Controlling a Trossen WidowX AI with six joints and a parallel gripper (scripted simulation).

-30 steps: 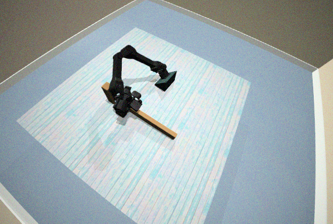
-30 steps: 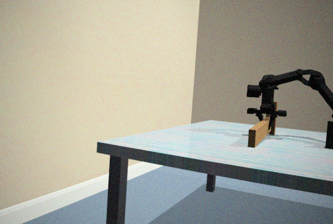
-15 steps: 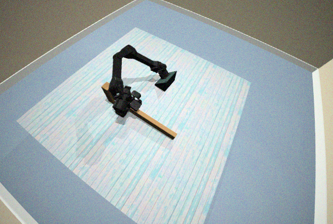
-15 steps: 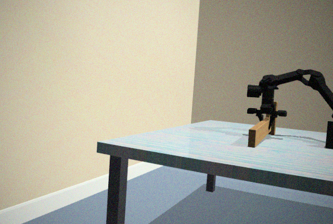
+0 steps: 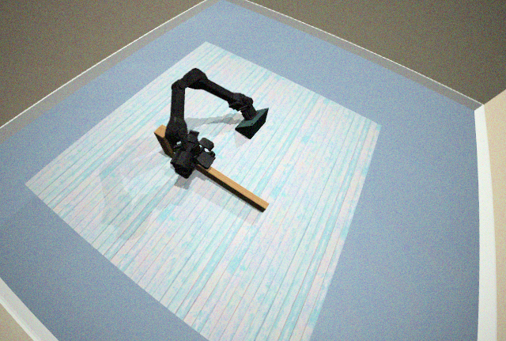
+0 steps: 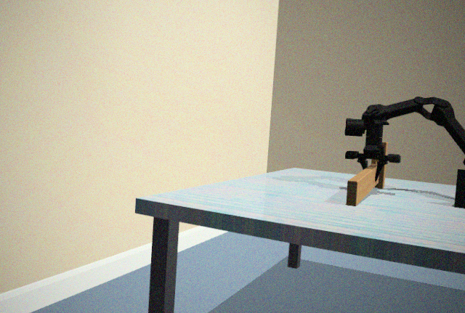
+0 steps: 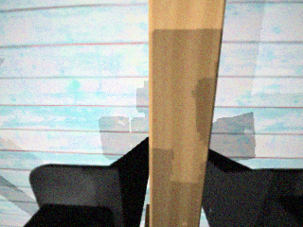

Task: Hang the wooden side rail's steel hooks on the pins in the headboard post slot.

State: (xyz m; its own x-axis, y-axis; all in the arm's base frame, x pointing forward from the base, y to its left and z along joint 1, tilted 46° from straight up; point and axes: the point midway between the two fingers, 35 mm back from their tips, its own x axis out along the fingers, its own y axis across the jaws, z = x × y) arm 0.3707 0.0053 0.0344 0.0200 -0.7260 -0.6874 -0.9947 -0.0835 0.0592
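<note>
Right now my gripper tip is 2 cm short of the headboard post, 16 cm to the left of it and 4 cm below it.
</note>
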